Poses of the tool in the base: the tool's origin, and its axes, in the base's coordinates. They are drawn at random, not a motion.
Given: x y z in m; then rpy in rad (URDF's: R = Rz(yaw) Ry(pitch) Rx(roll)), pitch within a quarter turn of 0, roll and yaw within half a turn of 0.
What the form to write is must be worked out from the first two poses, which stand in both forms.
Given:
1: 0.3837 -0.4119 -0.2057 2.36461 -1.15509 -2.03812
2: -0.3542 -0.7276 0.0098 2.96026 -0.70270 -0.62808
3: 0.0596 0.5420 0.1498 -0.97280 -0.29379 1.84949
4: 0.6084 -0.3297 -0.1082 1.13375 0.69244 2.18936
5: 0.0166 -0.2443 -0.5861 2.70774 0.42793 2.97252
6: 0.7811 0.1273 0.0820 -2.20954 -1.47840 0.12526
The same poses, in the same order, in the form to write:
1: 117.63 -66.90 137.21 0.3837 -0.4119 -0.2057
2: 47.43 24.10 145.31 -0.3542 -0.7276 0.0098
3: 113.45 -48.57 35.48 0.0596 0.5420 0.1498
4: 123.27 35.55 -66.40 0.6084 -0.3297 -0.1082
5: 178.77 26.23 -156.96 0.0166 -0.2443 -0.5861
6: -83.98 29.25 -93.61 0.7811 0.1273 0.0820
